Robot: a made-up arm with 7 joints. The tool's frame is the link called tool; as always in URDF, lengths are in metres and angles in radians. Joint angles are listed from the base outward.
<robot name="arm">
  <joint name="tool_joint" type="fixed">
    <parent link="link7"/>
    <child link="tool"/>
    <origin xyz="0 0 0" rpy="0 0 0"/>
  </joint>
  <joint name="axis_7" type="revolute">
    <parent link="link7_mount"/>
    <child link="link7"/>
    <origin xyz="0 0 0" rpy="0 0 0"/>
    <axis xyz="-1 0 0"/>
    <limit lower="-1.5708" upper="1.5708"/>
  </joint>
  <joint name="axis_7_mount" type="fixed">
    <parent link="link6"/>
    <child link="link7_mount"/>
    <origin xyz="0 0 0" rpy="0 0 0"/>
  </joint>
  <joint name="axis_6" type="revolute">
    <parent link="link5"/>
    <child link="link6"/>
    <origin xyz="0 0 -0.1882" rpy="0 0 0"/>
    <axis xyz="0 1 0"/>
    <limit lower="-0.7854" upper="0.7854"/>
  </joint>
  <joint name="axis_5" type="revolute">
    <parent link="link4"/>
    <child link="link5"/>
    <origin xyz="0 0 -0.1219" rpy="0 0 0"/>
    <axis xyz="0 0 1"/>
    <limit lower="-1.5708" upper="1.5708"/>
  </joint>
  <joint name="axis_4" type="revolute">
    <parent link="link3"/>
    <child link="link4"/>
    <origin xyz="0 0 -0.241" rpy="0 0 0"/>
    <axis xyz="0 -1 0"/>
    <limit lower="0" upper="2.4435"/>
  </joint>
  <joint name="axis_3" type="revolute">
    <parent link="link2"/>
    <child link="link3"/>
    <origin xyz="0 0 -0.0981" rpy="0 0 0"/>
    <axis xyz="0 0 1"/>
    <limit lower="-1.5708" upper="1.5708"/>
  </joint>
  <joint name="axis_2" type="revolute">
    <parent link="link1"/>
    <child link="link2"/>
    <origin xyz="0 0.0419 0" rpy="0 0 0"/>
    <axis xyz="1 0 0"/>
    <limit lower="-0.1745" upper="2"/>
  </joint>
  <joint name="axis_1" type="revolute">
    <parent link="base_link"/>
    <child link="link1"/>
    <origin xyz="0 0.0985 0" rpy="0 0 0"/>
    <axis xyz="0 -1 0"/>
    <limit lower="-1.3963" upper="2"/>
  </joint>
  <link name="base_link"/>
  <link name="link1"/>
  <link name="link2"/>
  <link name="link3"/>
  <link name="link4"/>
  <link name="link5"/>
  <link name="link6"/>
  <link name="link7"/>
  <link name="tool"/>
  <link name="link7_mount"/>
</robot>
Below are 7 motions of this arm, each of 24 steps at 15 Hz.
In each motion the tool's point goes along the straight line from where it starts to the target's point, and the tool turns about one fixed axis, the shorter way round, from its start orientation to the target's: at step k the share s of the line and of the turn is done. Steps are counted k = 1, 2, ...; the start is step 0. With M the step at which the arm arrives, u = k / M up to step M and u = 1 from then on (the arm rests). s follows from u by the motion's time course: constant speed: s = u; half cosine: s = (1 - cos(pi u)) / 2; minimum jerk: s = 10 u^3 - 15 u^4 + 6 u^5.
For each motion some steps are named. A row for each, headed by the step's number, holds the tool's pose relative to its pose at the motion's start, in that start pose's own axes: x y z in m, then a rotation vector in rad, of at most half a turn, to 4 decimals.
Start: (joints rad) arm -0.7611 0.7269 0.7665 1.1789 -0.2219 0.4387 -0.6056
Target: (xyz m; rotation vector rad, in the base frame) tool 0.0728 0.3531 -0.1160 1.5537 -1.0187 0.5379
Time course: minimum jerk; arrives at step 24
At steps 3, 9, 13, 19, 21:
3: 0.0019 0.0033 0.0031 0.0010 -0.0014 0.0145
9: 0.0327 0.0563 0.0537 0.0165 -0.0235 0.2478
13: 0.0686 0.1182 0.1127 0.0347 -0.0493 0.5203
19: 0.1111 0.1914 0.1824 0.0562 -0.0798 0.8424
21: 0.1168 0.2013 0.1919 0.0592 -0.0840 0.8861

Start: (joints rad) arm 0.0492 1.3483 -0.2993 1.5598 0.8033 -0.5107 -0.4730
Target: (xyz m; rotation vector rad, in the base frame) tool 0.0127 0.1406 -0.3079 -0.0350 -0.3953 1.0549
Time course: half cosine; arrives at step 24
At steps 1, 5, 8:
1: 0.0004 -0.0011 0.0016 0.0023 0.0069 0.0039
5: 0.0098 -0.0266 0.0376 0.0546 0.1672 0.0942
8: 0.0237 -0.0645 0.0911 0.1322 0.4046 0.2279

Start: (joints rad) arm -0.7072 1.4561 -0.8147 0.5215 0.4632 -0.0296 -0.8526
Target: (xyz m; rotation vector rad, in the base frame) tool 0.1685 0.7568 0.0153 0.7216 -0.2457 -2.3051
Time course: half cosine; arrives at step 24
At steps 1, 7, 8, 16, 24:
1: -0.0003 0.0011 -0.0006 -0.0001 -0.0048 -0.0022
7: -0.0118 0.0524 -0.0255 -0.0039 -0.2206 -0.1025
8: -0.0150 0.0669 -0.0326 -0.0050 -0.2820 -0.1310
16: -0.0451 0.2007 -0.0977 -0.0150 -0.8460 -0.3930
24: -0.0601 0.2676 -0.1302 -0.0200 -1.1279 -0.5241

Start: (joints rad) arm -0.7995 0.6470 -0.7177 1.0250 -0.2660 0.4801 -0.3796
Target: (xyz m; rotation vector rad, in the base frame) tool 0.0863 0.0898 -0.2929 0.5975 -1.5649 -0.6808
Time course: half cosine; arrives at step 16
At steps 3, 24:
3: 0.0172 0.0241 0.0203 0.0960 -0.0946 0.0559
24: 0.2038 0.2859 0.2407 1.1390 -1.1224 0.6631

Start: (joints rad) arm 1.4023 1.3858 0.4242 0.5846 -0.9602 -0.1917 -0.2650
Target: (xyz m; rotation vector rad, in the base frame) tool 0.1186 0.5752 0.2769 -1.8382 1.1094 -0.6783
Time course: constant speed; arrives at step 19
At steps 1, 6, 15, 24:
1: 0.0105 0.0044 0.0009 0.0705 -0.0260 0.0277
6: 0.0630 0.0264 0.0055 0.4229 -0.1562 0.1660
15: 0.1575 0.0659 0.0137 1.0572 -0.3905 0.4151
24: 0.1995 0.0835 0.0174 1.3392 -0.4946 0.5258

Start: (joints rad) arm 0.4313 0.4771 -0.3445 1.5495 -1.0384 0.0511 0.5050
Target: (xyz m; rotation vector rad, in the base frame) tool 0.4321 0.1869 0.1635 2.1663 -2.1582 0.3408
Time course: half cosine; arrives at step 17
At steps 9, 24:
9: 0.0007 0.1953 0.0402 1.0633 0.2139 0.0178
24: 0.0013 0.3576 0.0737 1.9469 0.3917 0.0326

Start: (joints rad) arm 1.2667 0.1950 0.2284 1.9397 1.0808 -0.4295 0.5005
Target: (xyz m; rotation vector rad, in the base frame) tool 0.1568 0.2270 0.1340 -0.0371 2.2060 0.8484
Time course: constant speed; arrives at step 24
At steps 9, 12, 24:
9: 0.0377 -0.0390 -0.0127 -0.2540 0.0567 -0.1474
12: 0.0502 -0.0520 -0.0169 -0.3387 0.0756 -0.1966
24: 0.1005 -0.1041 -0.0337 -0.6774 0.1512 -0.3931

